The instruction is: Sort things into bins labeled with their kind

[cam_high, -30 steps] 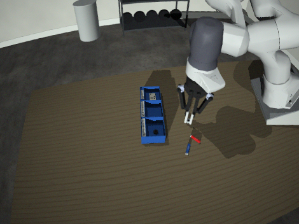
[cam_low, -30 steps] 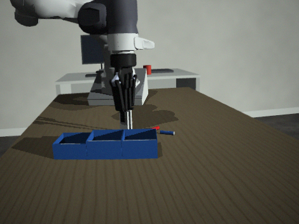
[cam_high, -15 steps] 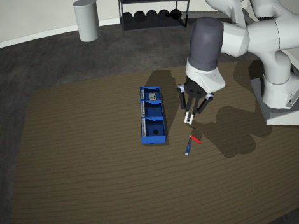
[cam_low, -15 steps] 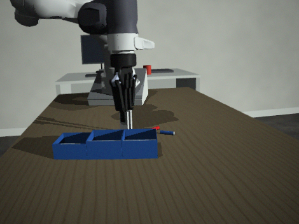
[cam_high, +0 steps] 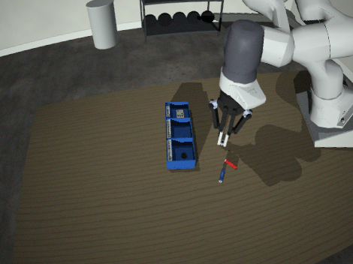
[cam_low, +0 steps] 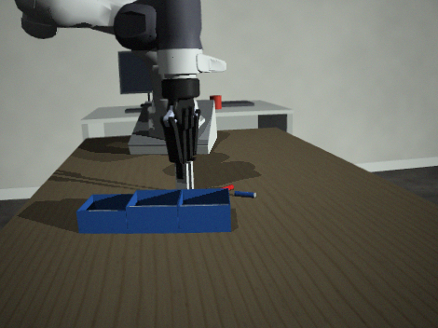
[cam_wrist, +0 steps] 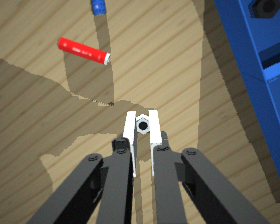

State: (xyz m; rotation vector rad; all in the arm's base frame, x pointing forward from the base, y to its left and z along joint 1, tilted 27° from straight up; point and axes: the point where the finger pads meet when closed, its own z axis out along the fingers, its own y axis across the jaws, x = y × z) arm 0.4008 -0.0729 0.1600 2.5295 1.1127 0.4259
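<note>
Right now my hand is 3 cm above the white nut. Round my hand: dark nut 14 cm ahead, 3 cm below; then red marker 2 cm ahead, 8 cm to the left, 3 cm below; then blue cylinder 6 cm ahead, 11 cm to the left, 3 cm below.
</note>
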